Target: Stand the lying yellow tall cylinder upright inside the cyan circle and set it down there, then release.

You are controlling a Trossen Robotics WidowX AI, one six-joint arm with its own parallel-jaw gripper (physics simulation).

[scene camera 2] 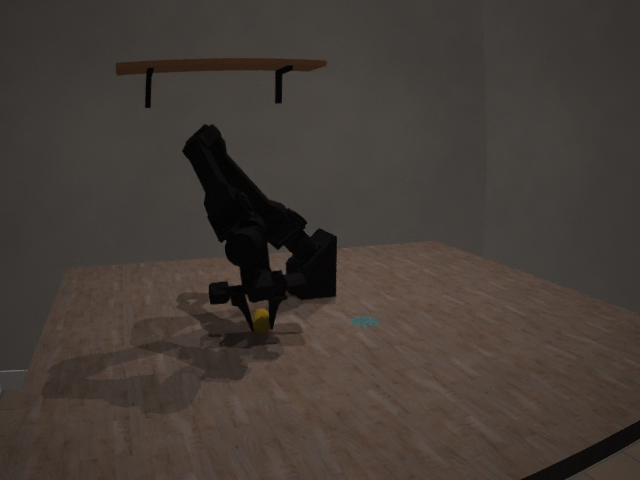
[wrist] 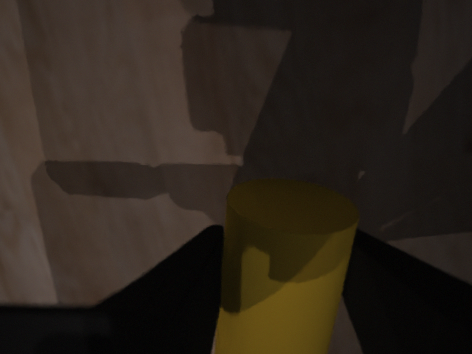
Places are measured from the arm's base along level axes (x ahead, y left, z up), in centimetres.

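Pixels of known places: gripper, fingertip midpoint: [scene camera 2: 262,329] [wrist: 278,239]; arm's base, link origin: [scene camera 2: 307,252].
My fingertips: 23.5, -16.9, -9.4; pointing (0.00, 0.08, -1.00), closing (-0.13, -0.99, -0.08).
Observation:
Ahead of a thing's pixels: the offset from my fingertips to its middle, as dx, dy, dz. "spot": to the spot under its first point. Level surfaces: height alone.
The yellow tall cylinder @[-1.5, +0.2, +1.3] [scene camera 2: 261,321] [wrist: 285,280] lies on its side on the wooden table, with one round end toward the scene camera. My gripper [scene camera 2: 262,327] [wrist: 278,239] points down and is shut on the cylinder, one dark finger against each side. In the wrist view the cylinder's end face shows beyond the fingertips, and its lower part runs out of the frame. The cyan circle @[spot: +0.9, +21.0, -0.3] [scene camera 2: 363,321] lies flat on the table, to the right of the gripper in the scene view. The circle does not show in the wrist view.
The arm's base [scene camera 2: 320,268] stands on the table @[dz -0.3] [scene camera 2: 413,382], behind and to the right of the gripper. A brown shelf [scene camera 2: 222,64] hangs on the back wall above the arm. The arm's shadows fall on the table around the cylinder and to the left.

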